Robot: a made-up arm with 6 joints.
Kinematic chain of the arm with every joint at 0, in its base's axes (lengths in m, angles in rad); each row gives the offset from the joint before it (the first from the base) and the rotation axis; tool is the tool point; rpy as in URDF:
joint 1: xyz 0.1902 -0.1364 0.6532 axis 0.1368 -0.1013 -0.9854
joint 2: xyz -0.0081 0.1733 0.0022 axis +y
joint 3: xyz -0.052 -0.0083 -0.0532 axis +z
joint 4: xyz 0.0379 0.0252 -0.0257 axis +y
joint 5: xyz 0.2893 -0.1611 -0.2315 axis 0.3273 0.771 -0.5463
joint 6: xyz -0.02 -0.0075 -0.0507 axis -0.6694 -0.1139 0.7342
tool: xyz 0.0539 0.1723 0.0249 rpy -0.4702 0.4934 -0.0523
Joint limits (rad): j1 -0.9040..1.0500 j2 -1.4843..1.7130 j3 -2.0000..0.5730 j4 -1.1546..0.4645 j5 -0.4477..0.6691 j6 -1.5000..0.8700
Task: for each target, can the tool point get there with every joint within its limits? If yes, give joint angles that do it. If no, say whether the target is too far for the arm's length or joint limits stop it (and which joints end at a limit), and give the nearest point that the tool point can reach.
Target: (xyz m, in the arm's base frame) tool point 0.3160 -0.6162 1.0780
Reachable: no: joint limits stop it (at a limit: joint 1, joint 2, joint 5, joint 6) | nearest point 0.3230 -0.5233 1.0002 | short by 0.121 m
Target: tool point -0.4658 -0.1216 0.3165
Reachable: no: joint limits stop it (at a limit: joint 3, joint 4, joint 5, joint 6) | nearest point -0.3727 -0.1236 0.3652 | short by 0.105 m
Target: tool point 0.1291 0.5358 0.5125
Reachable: no: joint limits stop it (at a limit: joint 2, joint 3, joint 4, joint 5) | nearest point 0.1372 0.4627 0.5166 | short by 0.074 m
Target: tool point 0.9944 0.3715 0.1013
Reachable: no: too far | nearest point 0.6351 0.1443 0.3464 | short by 0.491 m
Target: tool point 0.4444 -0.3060 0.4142
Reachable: yes | joints -0.5483 -0.8452 -1.6203 -0.0637 0.1440 -0.3498
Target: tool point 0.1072 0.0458 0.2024
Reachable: yes | joints 0.7409 0.5231 -0.9508 0.2756 -0.3404 0.5817
